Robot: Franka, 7 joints.
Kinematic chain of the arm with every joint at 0, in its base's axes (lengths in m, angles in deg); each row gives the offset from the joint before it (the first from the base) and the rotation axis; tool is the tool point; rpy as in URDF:
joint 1: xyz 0 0 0.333 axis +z
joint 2: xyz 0 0 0 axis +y
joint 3: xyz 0 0 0.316 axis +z
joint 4: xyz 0.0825 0 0 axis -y
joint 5: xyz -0.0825 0 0.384 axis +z
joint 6: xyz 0 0 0 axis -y
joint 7: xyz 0.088 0 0 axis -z
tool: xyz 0 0 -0.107 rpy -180 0 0
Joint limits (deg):
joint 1: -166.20..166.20
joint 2: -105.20..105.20
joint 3: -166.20..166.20
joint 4: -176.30..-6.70
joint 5: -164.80..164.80
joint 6: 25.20..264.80
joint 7: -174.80..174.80
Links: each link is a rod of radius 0.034 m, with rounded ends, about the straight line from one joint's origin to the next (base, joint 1, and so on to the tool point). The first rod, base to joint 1, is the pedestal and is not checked.
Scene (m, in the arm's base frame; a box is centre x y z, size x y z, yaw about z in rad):
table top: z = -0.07
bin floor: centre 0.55 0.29 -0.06 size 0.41 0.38 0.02 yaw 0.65
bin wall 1: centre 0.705 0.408 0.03 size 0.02 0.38 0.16 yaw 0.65
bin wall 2: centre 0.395 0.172 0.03 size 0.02 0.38 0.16 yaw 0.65
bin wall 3: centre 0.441 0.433 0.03 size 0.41 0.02 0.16 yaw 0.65
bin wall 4: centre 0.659 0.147 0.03 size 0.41 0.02 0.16 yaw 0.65
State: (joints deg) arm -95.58 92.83 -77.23 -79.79 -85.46 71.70 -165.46
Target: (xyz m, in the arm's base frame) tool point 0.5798 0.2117 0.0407
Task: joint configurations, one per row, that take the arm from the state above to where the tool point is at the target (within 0.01 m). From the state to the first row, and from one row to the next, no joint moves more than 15 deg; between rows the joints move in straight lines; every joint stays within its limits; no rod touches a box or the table.
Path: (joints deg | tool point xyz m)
1: -81.74 81.04 -67.42 -87.46 -76.68 63.58 -161.42 | -0.4460 -0.4606 0.3251
2: -67.90 69.25 -57.61 -95.14 -67.90 55.46 -157.37 | -0.3094 -0.4964 0.3040
3: -54.06 57.47 -47.80 -102.81 -59.12 47.34 -153.33 | -0.1469 -0.5036 0.2823
4: -40.22 45.68 -37.98 -110.49 -50.34 39.22 -149.29 | 0.0243 -0.4631 0.2757
5: -26.38 33.89 -28.17 -118.16 -41.57 31.10 -145.25 | 0.1735 -0.3680 0.2912
6: -16.73 36.32 -15.42 -112.04 -49.86 40.88 -150.30 | 0.3259 -0.3182 0.2540
7: -7.08 38.74 -2.66 -105.91 -58.16 50.66 -155.35 | 0.4666 -0.1977 0.2236
8: 2.57 41.17 10.10 -99.78 -66.46 60.45 -160.41 | 0.5607 -0.0123 0.2081
9: 12.22 43.60 22.85 -93.65 -74.76 70.23 -165.46 | 0.5798 0.2116 0.2156
10: 12.31 53.37 22.00 -89.47 -77.06 75.73 -165.46 | 0.5863 0.2132 0.1292
11: 12.40 63.14 21.15 -85.29 -79.36 81.23 -165.46 | 0.5798 0.2117 0.0407

